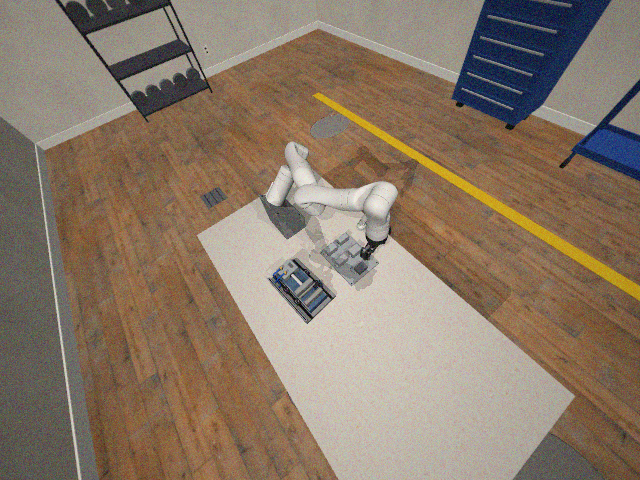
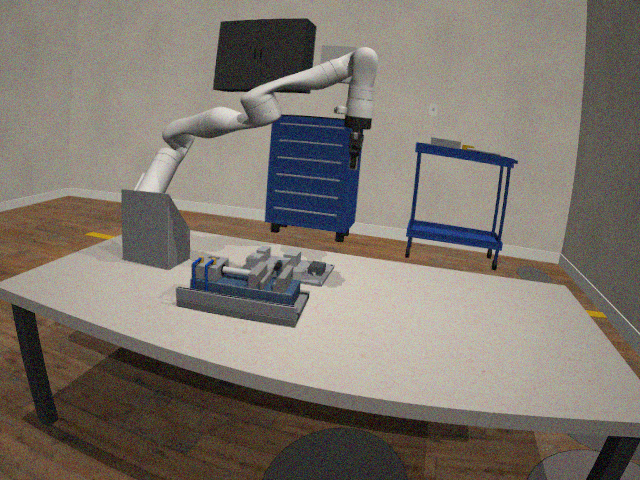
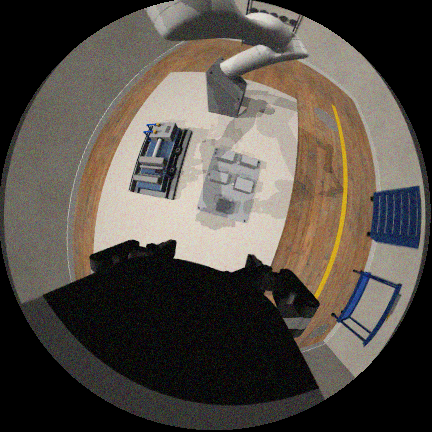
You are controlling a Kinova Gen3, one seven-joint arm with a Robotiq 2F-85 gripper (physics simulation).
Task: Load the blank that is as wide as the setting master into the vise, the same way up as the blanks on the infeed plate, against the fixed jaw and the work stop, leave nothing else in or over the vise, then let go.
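Frame: origin at the arm's base, x up, y ahead, z left, level; metres.
Seen in the pictures: gripper, fingertip midpoint: (image 1: 374,250) (image 2: 353,167) (image 3: 209,255); arm's base, link origin: (image 1: 274,201) (image 2: 144,203) (image 3: 227,70).
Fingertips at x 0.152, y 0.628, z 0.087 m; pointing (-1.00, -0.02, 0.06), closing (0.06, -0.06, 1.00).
Note:
Offsets run from my fingertips to a thing's top centre. "*": to the spot under its first point. Level surfaces: height alone.
The vise {dx -0.236, dy -0.212, dz -0.269 m} (image 1: 292,283) (image 2: 242,288) (image 3: 171,146) has a blue body and grey jaws. Its moving jaw (image 3: 151,161) and the outer, fixed-looking jaw (image 3: 147,179) stand apart, and no block shows between them. The infeed plate {dx -0.327, dy -0.173, dz +0.024 m} (image 1: 352,279) (image 3: 239,209) lies beside the vise and bears several light grey blocks, among them a squarish one {dx -0.292, dy -0.171, dz +0.069 m} (image 3: 243,184) and a smaller one {dx -0.292, dy -0.179, dz -0.021 m} (image 3: 218,177). A darker block {dx -0.302, dy -0.081, dz +0.021 m} (image 1: 360,266) (image 2: 316,268) (image 3: 223,204) sits at its outer end. I cannot tell the setting master or compare widths. My gripper (image 1: 366,255) (image 2: 353,166) (image 3: 209,255) is open and empty, high above the table.
The vise stands on a grey tray-like base {* dx -0.306, dy -0.202, dz -0.364 m} (image 2: 235,306) on the pale table {dx -0.335 m} (image 1: 413,361) (image 2: 439,330). The arm's grey pedestal (image 1: 287,221) (image 2: 149,227) (image 3: 225,92) stands at the table's far end. A blue drawer cabinet (image 2: 310,170) and a blue cart (image 2: 454,233) stand beyond the table.

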